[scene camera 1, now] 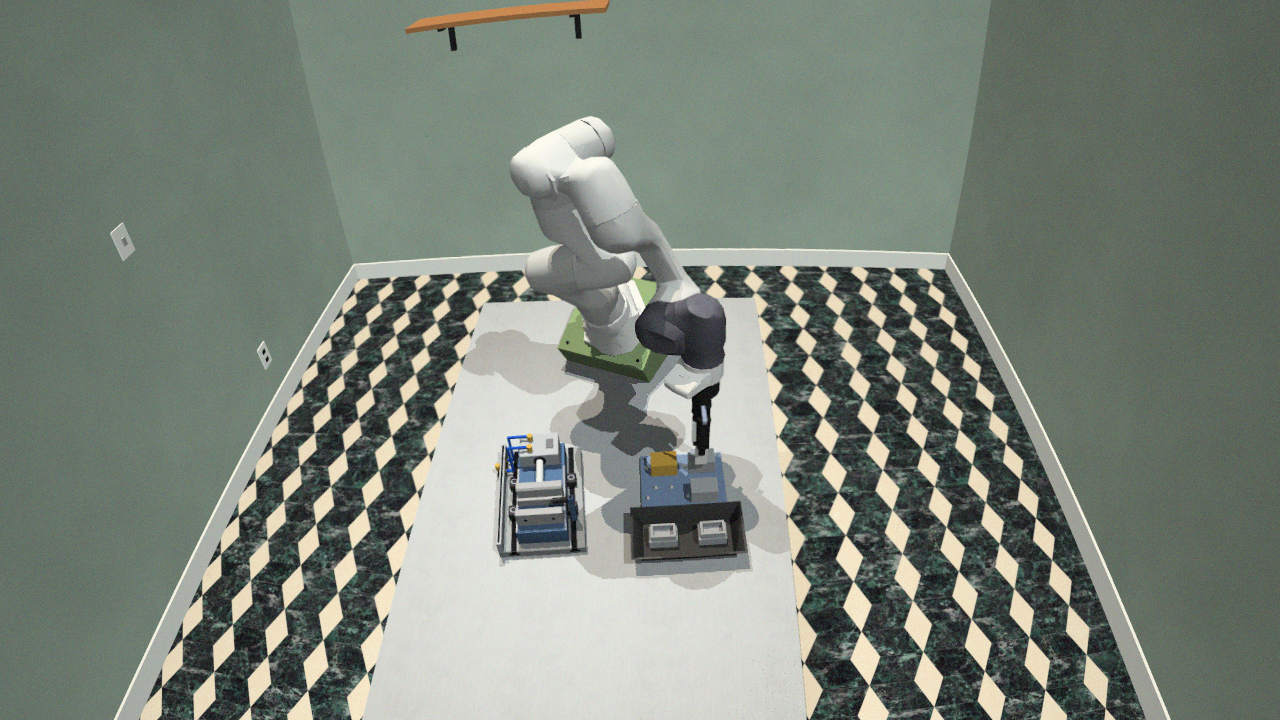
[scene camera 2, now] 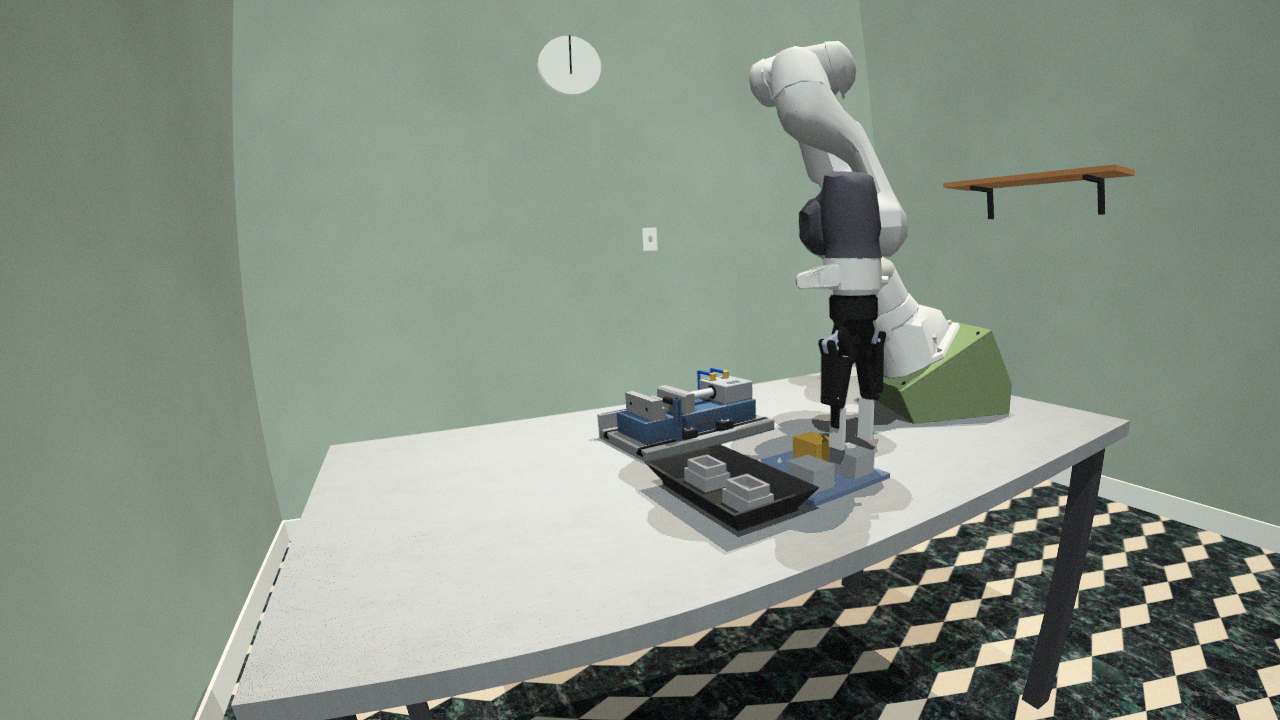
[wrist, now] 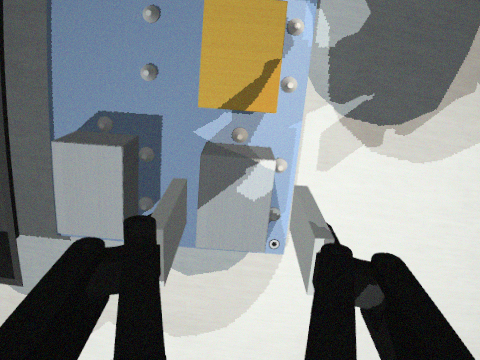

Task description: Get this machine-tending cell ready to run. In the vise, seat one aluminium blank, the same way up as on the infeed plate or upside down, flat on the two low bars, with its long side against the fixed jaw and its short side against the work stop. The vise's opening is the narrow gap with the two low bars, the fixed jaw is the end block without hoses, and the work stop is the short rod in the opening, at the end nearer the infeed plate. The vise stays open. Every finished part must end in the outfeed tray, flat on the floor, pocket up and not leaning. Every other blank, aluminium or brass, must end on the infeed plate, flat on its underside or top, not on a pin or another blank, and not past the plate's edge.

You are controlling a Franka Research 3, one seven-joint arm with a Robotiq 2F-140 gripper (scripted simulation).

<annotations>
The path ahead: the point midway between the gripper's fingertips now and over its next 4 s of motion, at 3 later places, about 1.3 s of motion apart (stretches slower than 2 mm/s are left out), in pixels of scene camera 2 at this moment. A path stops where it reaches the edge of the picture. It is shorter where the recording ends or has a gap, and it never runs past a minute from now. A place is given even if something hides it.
My gripper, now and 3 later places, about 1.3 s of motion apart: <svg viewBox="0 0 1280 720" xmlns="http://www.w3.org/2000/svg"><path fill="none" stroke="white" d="M851 442L852 445L852 449L852 456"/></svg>
</annotations>
